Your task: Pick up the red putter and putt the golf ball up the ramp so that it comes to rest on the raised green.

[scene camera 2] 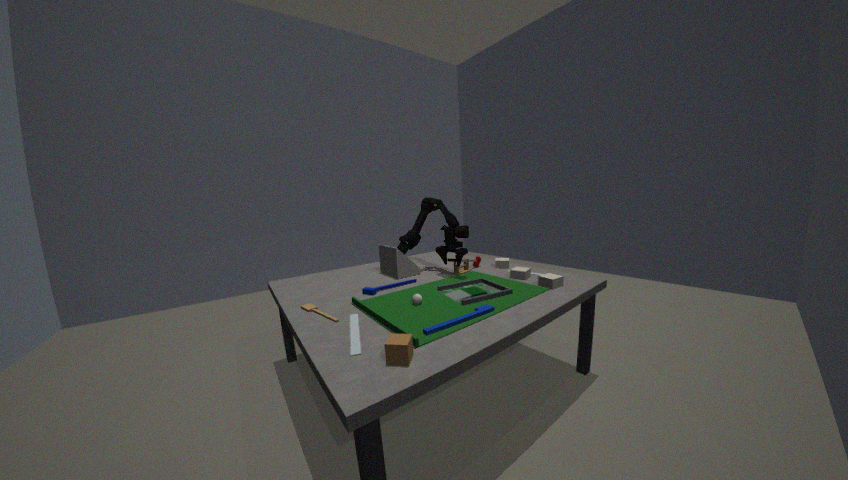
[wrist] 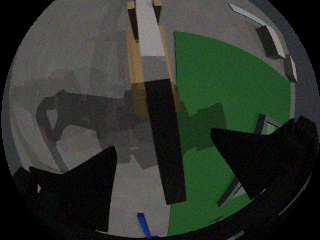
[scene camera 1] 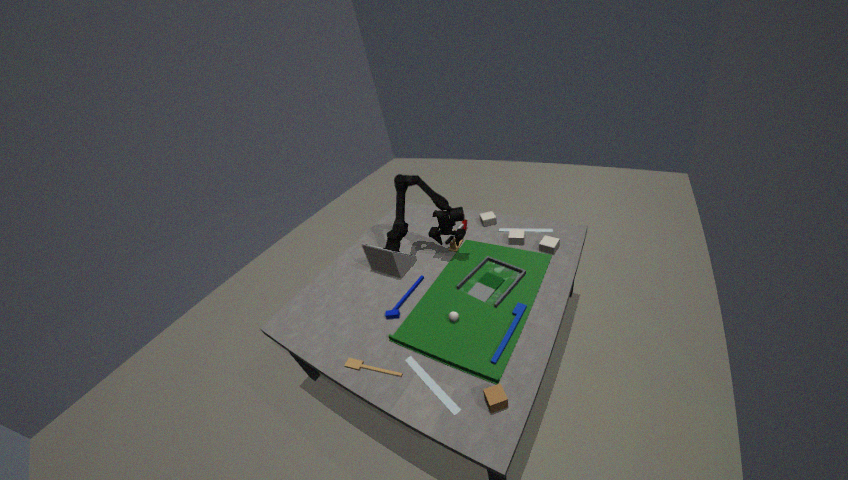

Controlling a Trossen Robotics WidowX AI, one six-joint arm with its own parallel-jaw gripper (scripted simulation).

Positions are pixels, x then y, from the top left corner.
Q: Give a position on a green mat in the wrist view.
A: At 220, 86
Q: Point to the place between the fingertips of my gripper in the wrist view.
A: At 164, 143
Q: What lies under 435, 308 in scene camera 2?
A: A green mat.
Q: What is my gripper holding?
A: Nothing.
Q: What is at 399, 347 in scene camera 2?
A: A wooden cube.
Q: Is my gripper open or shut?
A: Open.
